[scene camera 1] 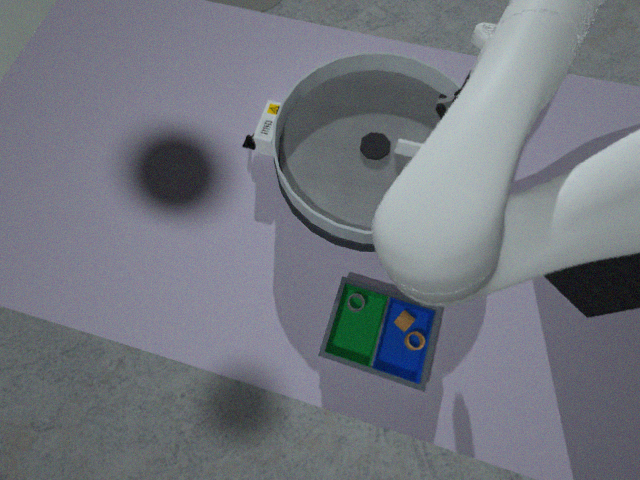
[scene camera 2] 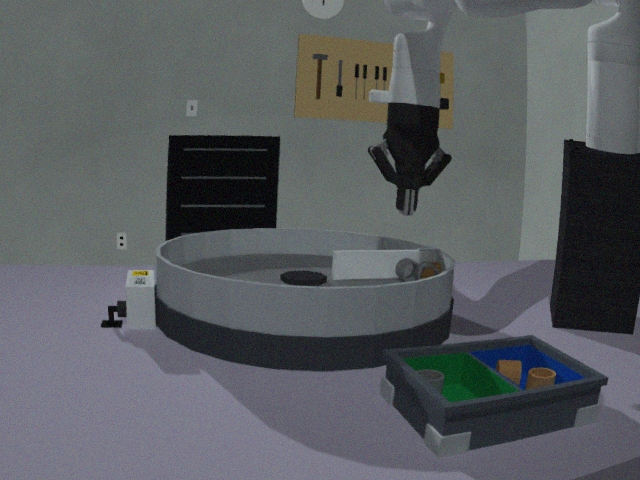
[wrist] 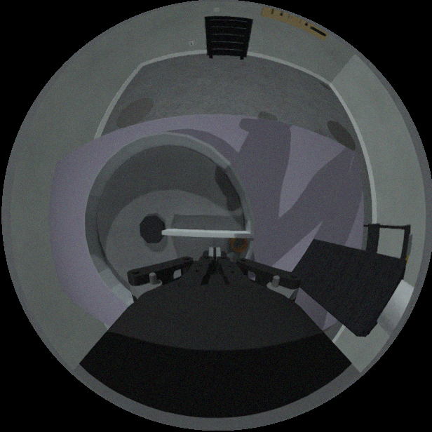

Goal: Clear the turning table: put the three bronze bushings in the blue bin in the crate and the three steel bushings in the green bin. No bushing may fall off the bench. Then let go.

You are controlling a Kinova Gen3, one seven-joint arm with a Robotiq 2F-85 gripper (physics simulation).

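Pixels of known places: gripper, fingertip midpoint: (scene camera 2: 405, 214); arm's base, link origin: (scene camera 2: 611, 149).
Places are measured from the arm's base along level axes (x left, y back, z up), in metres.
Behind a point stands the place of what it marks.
Observation:
My gripper (scene camera 2: 407, 210) @[y -0.331, x -0.091, z -0.130 m] (wrist: 214, 254) is shut and empty, above the right part of the turning table (scene camera 1: 330, 186) @[y -0.534, x 0.012, z -0.227 m] (scene camera 2: 289, 310) @[y -0.534, x 0.097, z -0.212 m] (wrist: 145, 200). In scene camera 1 the arm mostly hides it. At the table's right wall, by the white bar, a bronze bushing (scene camera 2: 430, 272) @[y -0.291, x -0.075, z -0.212 m] (wrist: 239, 244) lies close to one steel bushing (scene camera 2: 404, 269) @[y -0.332, x -0.079, z -0.207 m] and what looks like another. The arm hides them in scene camera 1. A steel bushing (scene camera 1: 348, 301) @[y -0.431, x 0.220, z -0.249 m] (scene camera 2: 431, 381) @[y -0.421, x 0.231, z -0.250 m] stands in the green bin (scene camera 1: 356, 330) @[y -0.401, x 0.263, z -0.275 m] (scene camera 2: 460, 392) @[y -0.376, x 0.215, z -0.274 m]. In the blue bin (scene camera 1: 398, 356) @[y -0.314, x 0.284, z -0.275 m], one bronze bushing (scene camera 1: 404, 320) @[y -0.325, x 0.222, z -0.243 m] (scene camera 2: 509, 370) @[y -0.329, x 0.231, z -0.249 m] lies tipped and another (scene camera 1: 407, 341) @[y -0.310, x 0.256, z -0.249 m] (scene camera 2: 541, 382) @[y -0.304, x 0.263, z -0.254 m] stands upright.
The white bar (scene camera 1: 406, 147) @[y -0.411, x -0.102, z -0.198 m] (scene camera 2: 361, 265) @[y -0.389, x -0.102, z -0.206 m] (wrist: 205, 233) runs from near the dark hub (scene camera 1: 374, 145) @[y -0.474, x -0.102, z -0.219 m] (scene camera 2: 303, 277) @[y -0.476, x -0.091, z -0.220 m] (wrist: 152, 229) to the right wall. The crate (scene camera 1: 332, 317) @[y -0.450, x 0.260, z -0.231 m] (scene camera 2: 527, 399) @[y -0.370, x 0.329, z -0.236 m] stands in front of the turning table. A white box (scene camera 1: 266, 129) @[y -0.704, x -0.072, z -0.222 m] (scene camera 2: 140, 304) @[y -0.705, x -0.046, z -0.246 m] adjoins its left side. A black block (scene camera 2: 594, 237) @[y -0.073, x 0.053, z -0.137 m] (wrist: 352, 280) stands right.

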